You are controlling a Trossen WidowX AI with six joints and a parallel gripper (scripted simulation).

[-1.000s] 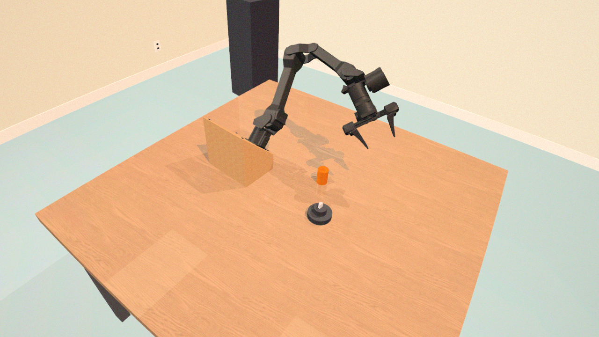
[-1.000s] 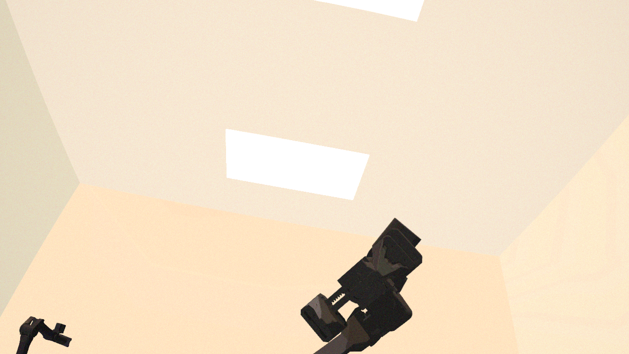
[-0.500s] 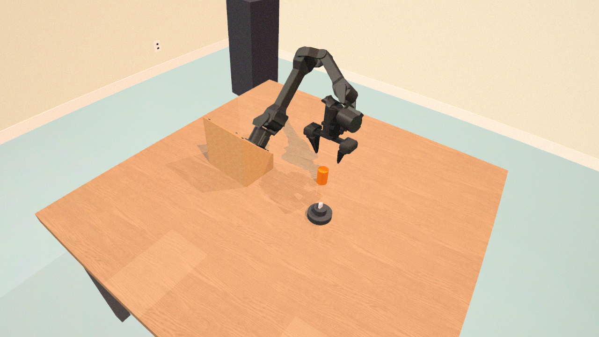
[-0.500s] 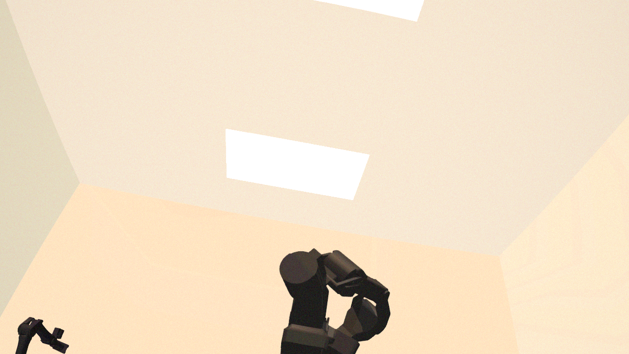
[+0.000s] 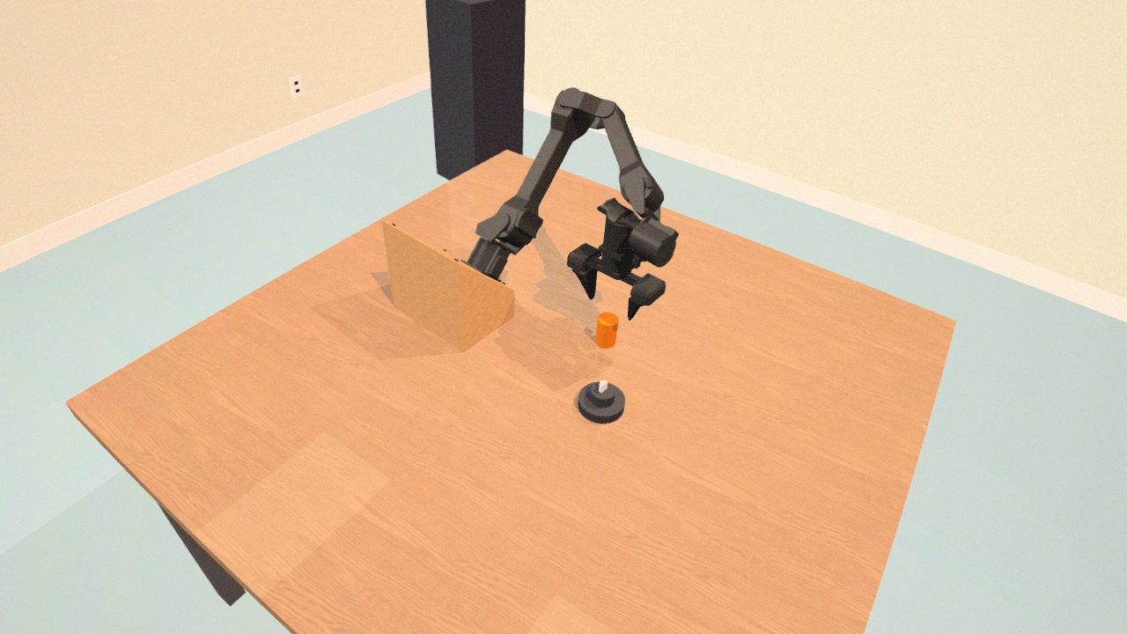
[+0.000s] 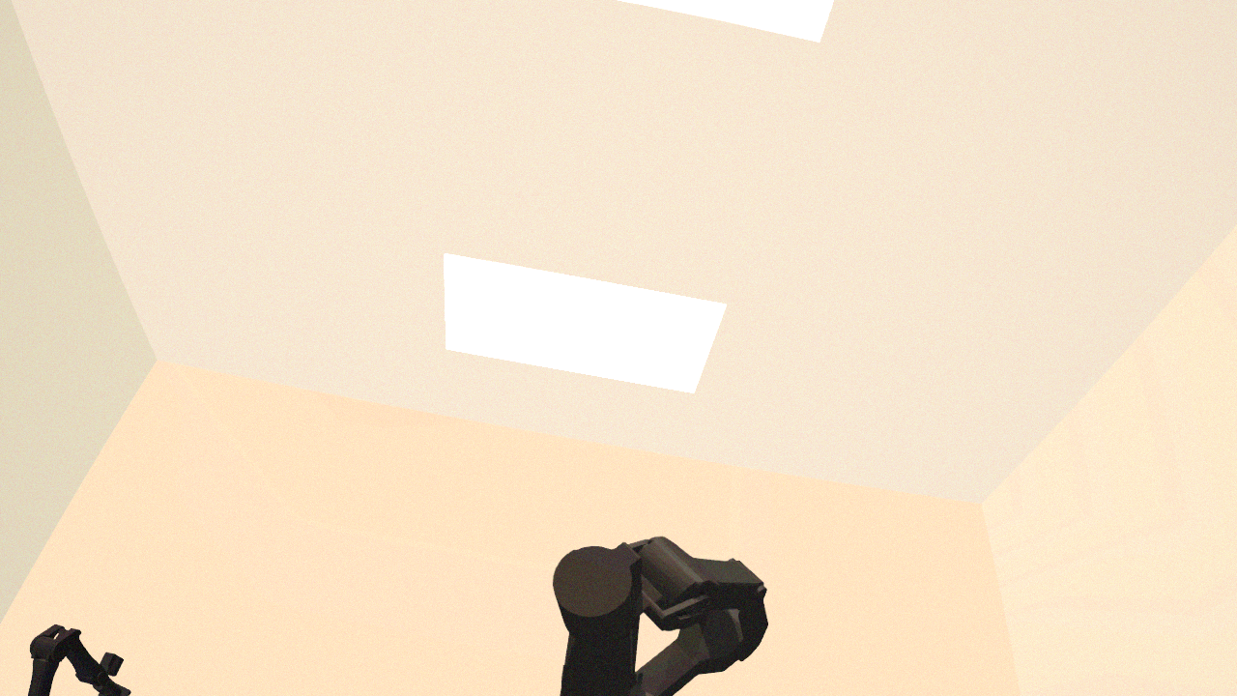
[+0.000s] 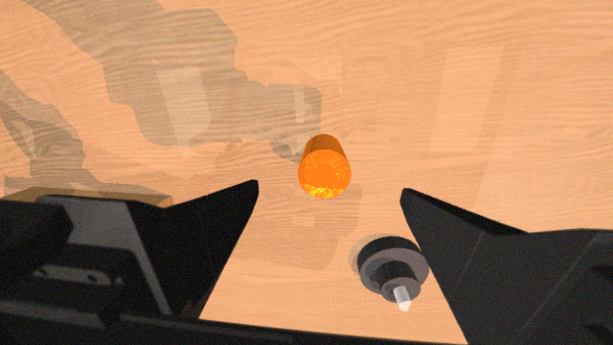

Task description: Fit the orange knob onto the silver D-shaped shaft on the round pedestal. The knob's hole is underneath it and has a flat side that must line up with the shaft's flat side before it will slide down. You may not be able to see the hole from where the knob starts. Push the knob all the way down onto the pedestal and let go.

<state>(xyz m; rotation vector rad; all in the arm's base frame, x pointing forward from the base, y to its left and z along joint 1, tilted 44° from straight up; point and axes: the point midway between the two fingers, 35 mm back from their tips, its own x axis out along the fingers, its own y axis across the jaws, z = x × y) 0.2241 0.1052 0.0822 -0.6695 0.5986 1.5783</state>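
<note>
Now: the orange knob 4 cm below my gripper tip. Round my gripper tip: round dark pedestal 14 cm to the right, 10 cm ahead, 6 cm below.
</note>
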